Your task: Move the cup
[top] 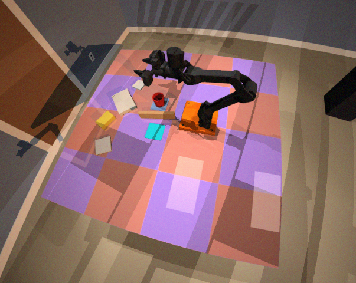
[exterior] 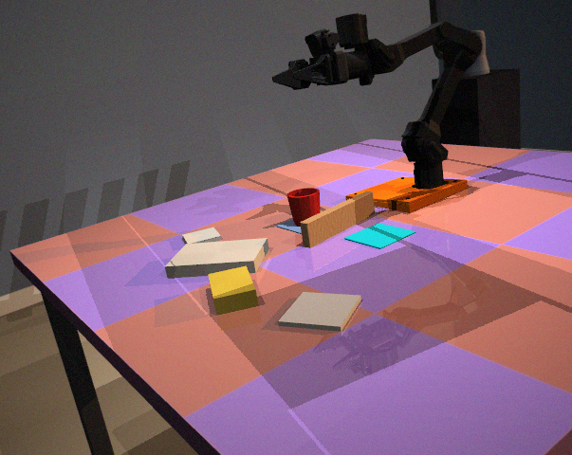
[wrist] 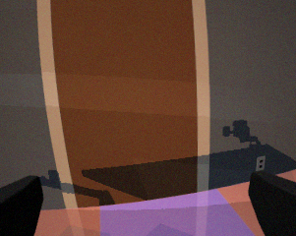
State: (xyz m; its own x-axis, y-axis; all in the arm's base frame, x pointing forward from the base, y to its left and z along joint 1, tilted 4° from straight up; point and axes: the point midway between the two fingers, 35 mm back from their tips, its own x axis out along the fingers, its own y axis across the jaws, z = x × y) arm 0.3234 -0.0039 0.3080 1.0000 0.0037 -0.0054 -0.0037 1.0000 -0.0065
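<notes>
Now: the red cup 290 mm below my gripper tip, 40 mm to the right of it and 30 mm behind it. Round my gripper tip: green marble: 320 mm below, 60 mm to the right, 30 mm behind; then blue-grey pad: 340 mm below, 40 mm to the right, 30 mm behind; then wooden bar: 320 mm below, 60 mm to the left, 60 mm behind.
</notes>
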